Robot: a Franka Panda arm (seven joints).
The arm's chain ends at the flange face. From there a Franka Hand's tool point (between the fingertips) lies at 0.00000 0.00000 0.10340 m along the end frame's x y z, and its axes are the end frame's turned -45 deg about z.
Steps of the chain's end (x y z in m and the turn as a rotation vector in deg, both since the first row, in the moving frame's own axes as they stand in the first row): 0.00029, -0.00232, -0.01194, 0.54, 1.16, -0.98; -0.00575, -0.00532, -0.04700, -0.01, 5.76, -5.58; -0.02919, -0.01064, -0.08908, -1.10, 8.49, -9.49; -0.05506, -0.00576, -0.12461, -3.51, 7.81, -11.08; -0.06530, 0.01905, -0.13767, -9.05, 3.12, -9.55
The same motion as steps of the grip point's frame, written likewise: 0.00402, -0.00066, -0.01197, -0.44, 1.20, -0.98; 0.00737, -0.00085, -0.04752, -4.08, 4.07, -5.58; -0.00276, -0.01681, -0.09023, -6.78, 5.23, -9.49; -0.02804, -0.02923, -0.12576, -8.00, 3.04, -11.08; -0.06585, -0.01669, -0.13911, -8.61, -4.19, -9.55
